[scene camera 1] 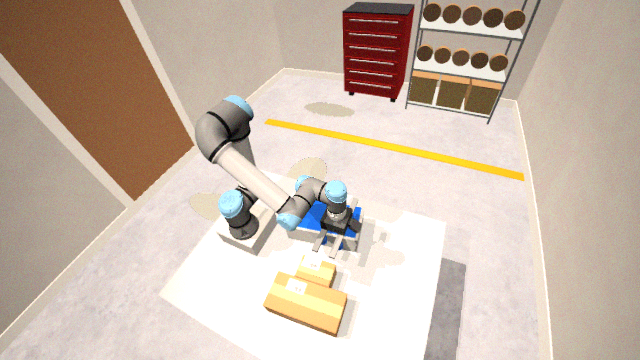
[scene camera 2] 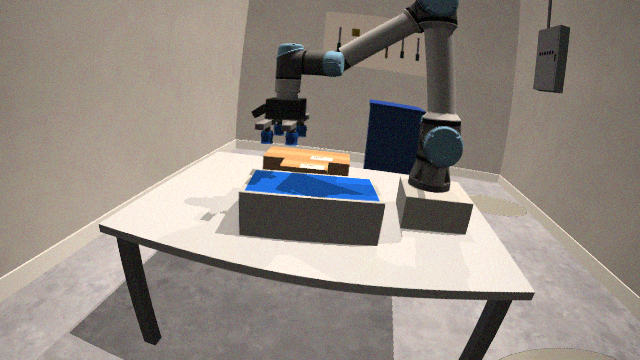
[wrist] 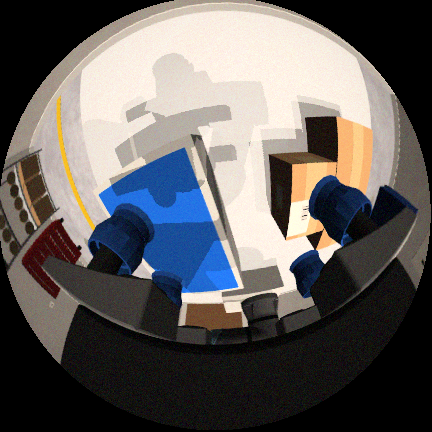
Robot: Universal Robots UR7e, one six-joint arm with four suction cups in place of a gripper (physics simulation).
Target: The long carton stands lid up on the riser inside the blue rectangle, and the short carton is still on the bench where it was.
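Frame: origin at the arm's base, x ahead, y left, z up, level; centimetres.
Seen in the pictures: end effector, tool point: [scene camera 2: 284,139] [wrist: 236,252]; arm's base, origin of the base link: [scene camera 1: 244,227] [scene camera 2: 429,185] [wrist: 258,300].
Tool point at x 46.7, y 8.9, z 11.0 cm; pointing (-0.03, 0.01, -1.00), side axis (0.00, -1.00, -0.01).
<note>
Offsets run from my tool point to a thing's top centre. Level surfaces: height alone.
The long carton @(dx -3.0, dy -29.2, dz -11.2 cm) [scene camera 1: 305,307] [scene camera 2: 280,151] [wrist: 357,150] lies on the bench, its taped, labelled face up. The short carton @(dx -4.2, dy -16.0, dz -11.2 cm) [scene camera 1: 322,272] [scene camera 2: 295,163] [wrist: 301,184] lies right beside it on the riser side, label up; whether they touch is unclear. The grey riser @(dx -10.6, dy +10.5, dz -9.2 cm) [scene camera 1: 300,234] [scene camera 2: 310,217] bears the blue rectangle @(dx -10.6, dy +10.5, dz -9.2 cm) [scene camera 1: 312,216] [scene camera 2: 320,185] [wrist: 197,250] on top, with no carton on it. My gripper [scene camera 1: 332,242] [scene camera 2: 284,134] [wrist: 232,250] is open, its four blue cups holding nothing. It hangs in the air near the riser's carton-facing side, higher than both cartons. Part of the long carton is hidden by a cup in the wrist view.
The arm's base block [scene camera 1: 240,242] [scene camera 2: 432,212] stands on the bench @(dz -21.2 cm) [scene camera 1: 390,300] [scene camera 2: 165,200] beside the riser. A dark blue cabinet [scene camera 2: 392,135] stands behind the bench. A red drawer cabinet [scene camera 1: 372,55] and a shelf rack stand by the far wall in scene camera 1.
</note>
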